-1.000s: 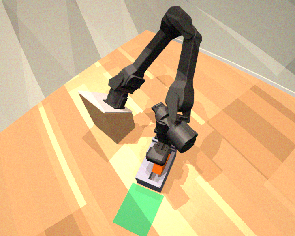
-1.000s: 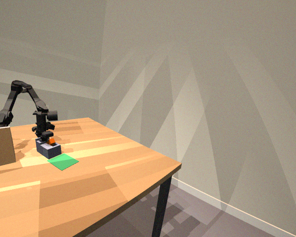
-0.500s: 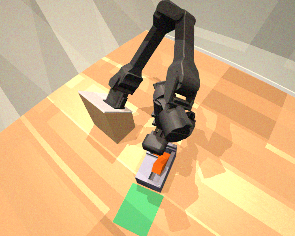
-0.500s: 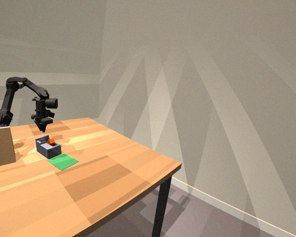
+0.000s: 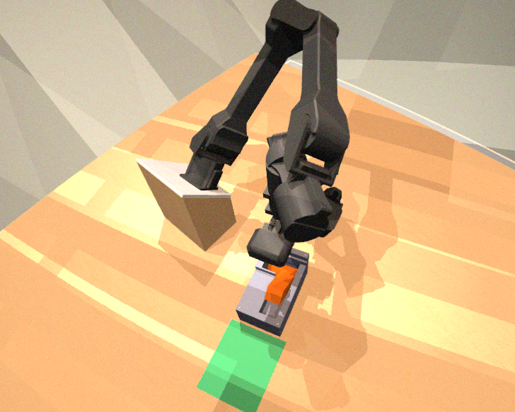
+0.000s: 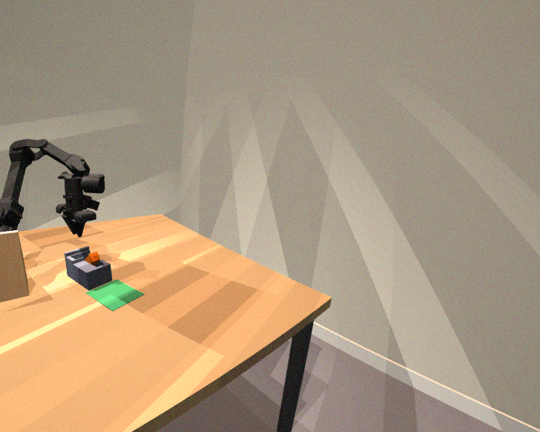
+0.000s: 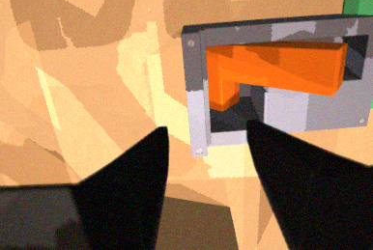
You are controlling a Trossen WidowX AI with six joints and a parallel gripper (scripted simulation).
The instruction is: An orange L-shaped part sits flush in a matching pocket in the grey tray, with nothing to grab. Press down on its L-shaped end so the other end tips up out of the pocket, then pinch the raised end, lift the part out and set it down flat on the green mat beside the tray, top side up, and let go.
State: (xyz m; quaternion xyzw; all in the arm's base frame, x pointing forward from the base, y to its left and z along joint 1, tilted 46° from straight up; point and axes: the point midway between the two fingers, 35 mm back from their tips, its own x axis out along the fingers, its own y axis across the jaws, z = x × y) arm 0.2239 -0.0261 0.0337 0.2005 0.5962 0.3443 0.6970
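My gripper tip is now 10 cm above the orange L-shaped part and 4 cm to the left of it. Also, from my gripper tip: green mat: 21 cm to the right, 16 cm below, 5 cm ahead.
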